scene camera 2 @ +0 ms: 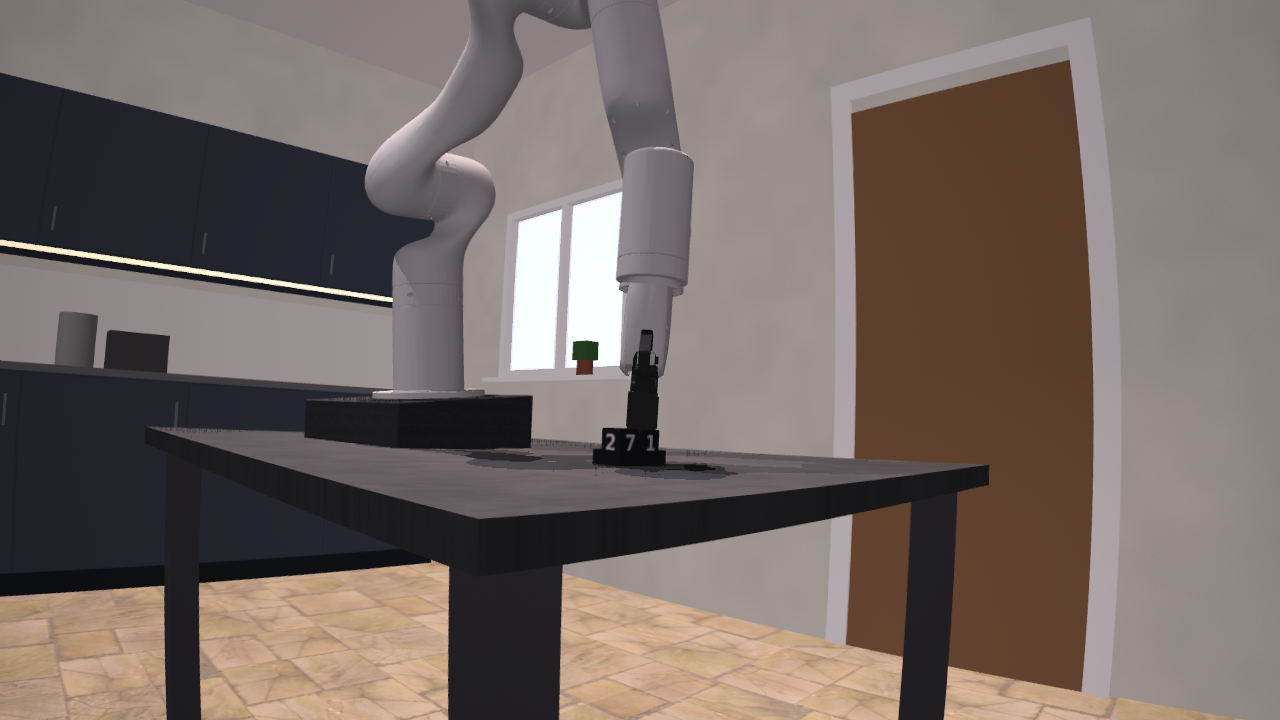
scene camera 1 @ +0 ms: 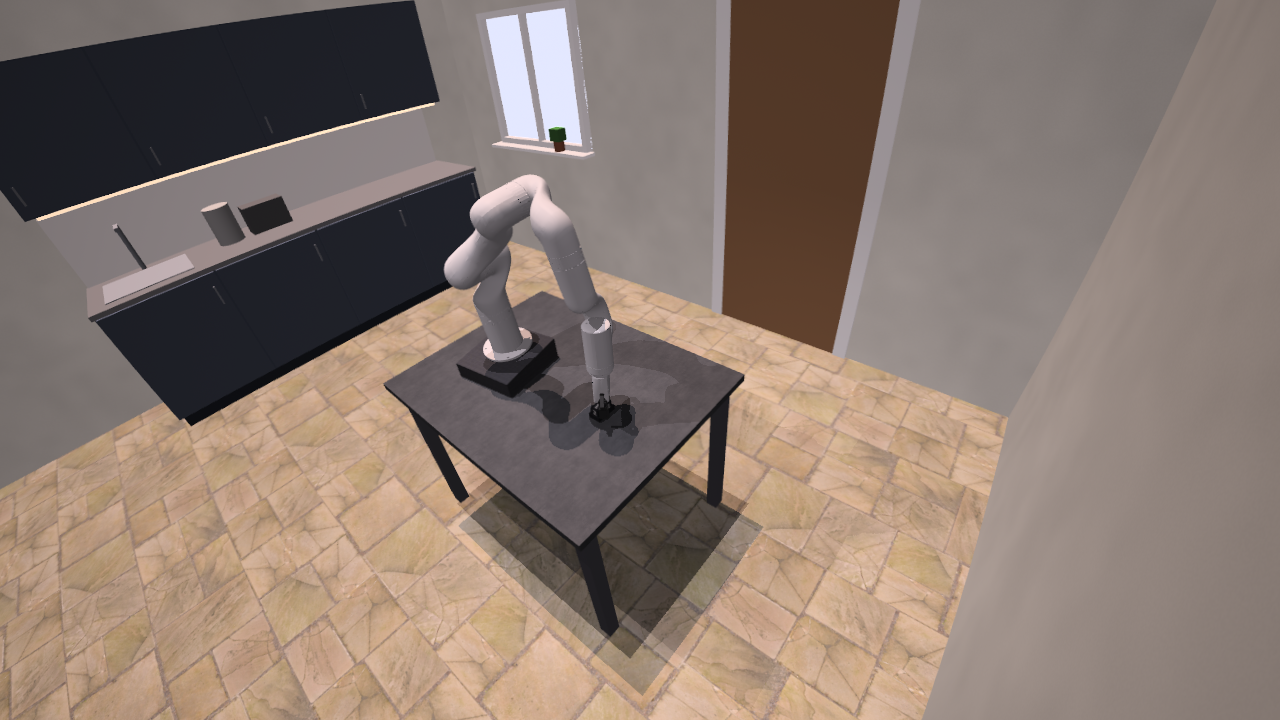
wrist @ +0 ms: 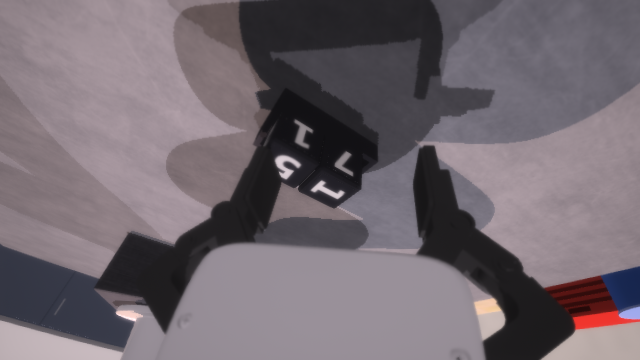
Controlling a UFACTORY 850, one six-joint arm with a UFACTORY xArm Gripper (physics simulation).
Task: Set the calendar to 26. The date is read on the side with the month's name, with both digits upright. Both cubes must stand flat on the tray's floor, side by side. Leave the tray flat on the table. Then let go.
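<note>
A small black tray point(scene camera 2: 629, 458) point(wrist: 370, 142) stands on the table with two black cubes side by side in it. One cube point(scene camera 2: 630, 442) point(wrist: 330, 190) shows 7 on a long side, 2 on its end and 1 on top. The other cube point(scene camera 2: 650, 443) point(wrist: 286, 165) shows 1 on that same side and 5 on top. The month's name does not show. My gripper point(scene camera 1: 604, 413) point(scene camera 2: 641, 426) point(wrist: 343, 164) is open wide and low over the tray. In the wrist view its left finger is right beside the cube with 5 on top; its right finger stands apart from the cubes. Whether the left finger touches is unclear.
The dark table point(scene camera 1: 537, 447) point(scene camera 2: 501, 497) carries the arm's black base block point(scene camera 1: 507, 371) point(scene camera 2: 358, 425) point(wrist: 130, 265) behind the tray. Shadows of the arm and gripper lie around the tray. A red object point(wrist: 580, 300) shows beyond the table in the wrist view.
</note>
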